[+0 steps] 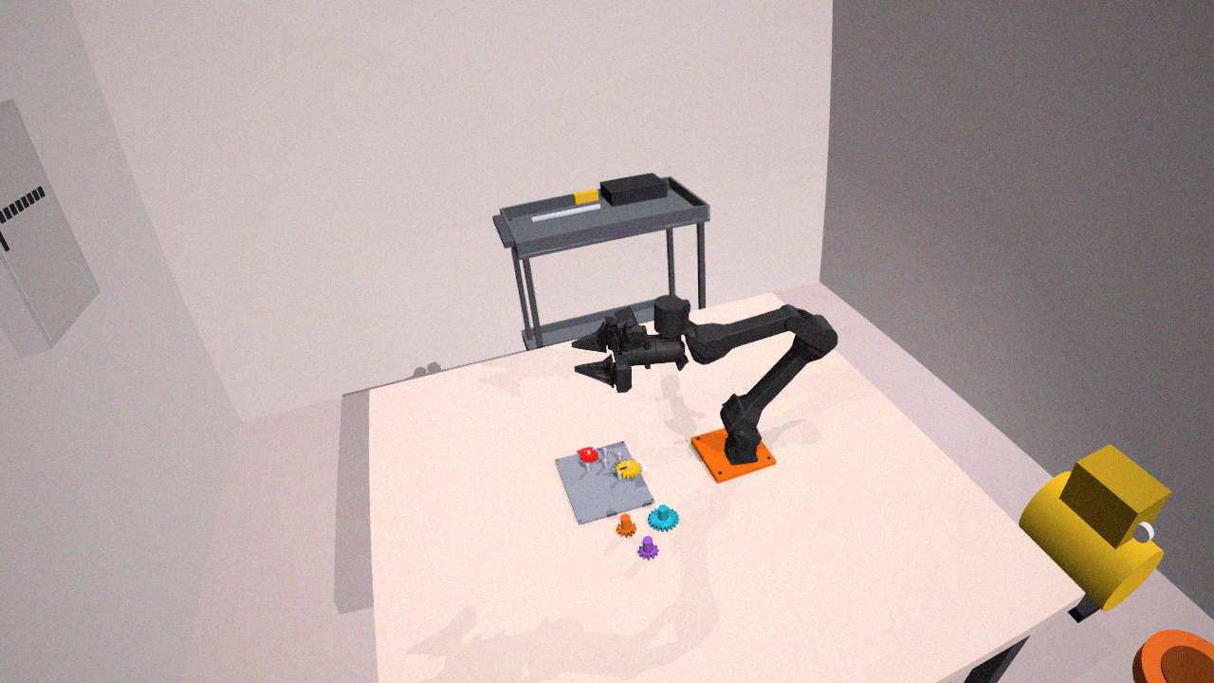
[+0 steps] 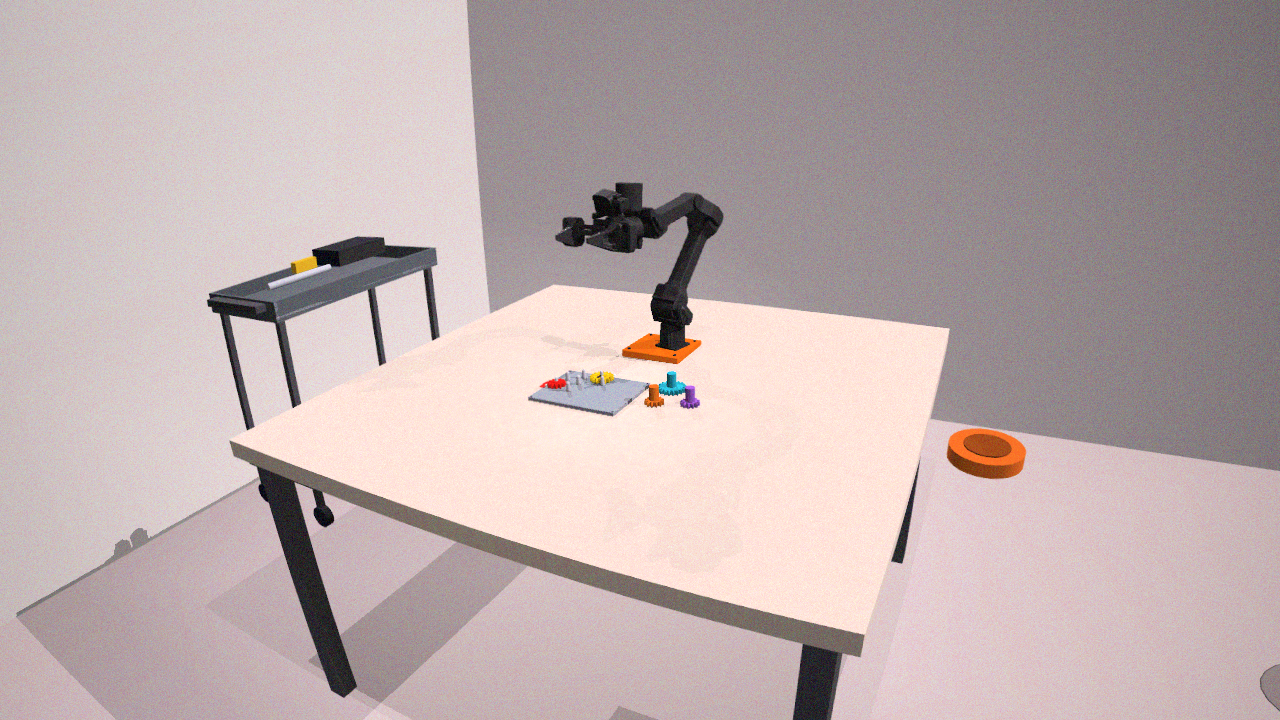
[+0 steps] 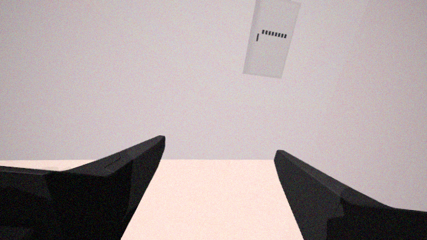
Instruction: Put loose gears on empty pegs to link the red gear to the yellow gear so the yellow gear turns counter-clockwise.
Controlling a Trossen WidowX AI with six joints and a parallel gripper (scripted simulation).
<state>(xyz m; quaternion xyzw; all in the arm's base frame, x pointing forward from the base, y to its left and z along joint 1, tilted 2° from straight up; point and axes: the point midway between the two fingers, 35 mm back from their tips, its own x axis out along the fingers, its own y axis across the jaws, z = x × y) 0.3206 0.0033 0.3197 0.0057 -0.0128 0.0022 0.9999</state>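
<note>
Now: gripper tip 330 mm above the teal gear, 140 mm to the right of it and 140 mm past it. The rest, counted from my gripper tip: yellow gear (330 mm below, 90 mm behind, 10 mm to the right); then small orange gear (330 mm below, 150 mm to the left, 60 mm behind); then red gear (330 mm below, 80 mm to the right).
</note>
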